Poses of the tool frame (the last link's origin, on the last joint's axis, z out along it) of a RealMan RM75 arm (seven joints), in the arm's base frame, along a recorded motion.
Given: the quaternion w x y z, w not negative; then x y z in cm.
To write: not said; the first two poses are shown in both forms.
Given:
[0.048 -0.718 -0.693 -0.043 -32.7 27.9 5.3]
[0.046 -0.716 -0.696 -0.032 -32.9 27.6 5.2]
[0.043 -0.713 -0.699 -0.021 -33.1 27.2 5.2]
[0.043 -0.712 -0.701 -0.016 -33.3 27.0 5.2]
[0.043 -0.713 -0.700 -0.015 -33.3 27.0 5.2]
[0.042 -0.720 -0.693 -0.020 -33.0 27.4 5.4]
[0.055 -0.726 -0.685 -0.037 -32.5 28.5 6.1]
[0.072 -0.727 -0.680 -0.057 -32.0 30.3 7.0]
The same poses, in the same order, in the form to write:
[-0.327 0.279 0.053 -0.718 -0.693 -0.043 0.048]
[-0.329 0.276 0.052 -0.716 -0.696 -0.032 0.046]
[-0.331 0.272 0.052 -0.713 -0.699 -0.021 0.043]
[-0.333 0.270 0.052 -0.712 -0.701 -0.016 0.043]
[-0.333 0.270 0.052 -0.713 -0.700 -0.015 0.043]
[-0.330 0.274 0.054 -0.720 -0.693 -0.020 0.042]
[-0.325 0.285 0.061 -0.726 -0.685 -0.037 0.055]
[-0.320 0.303 0.070 -0.727 -0.680 -0.057 0.072]

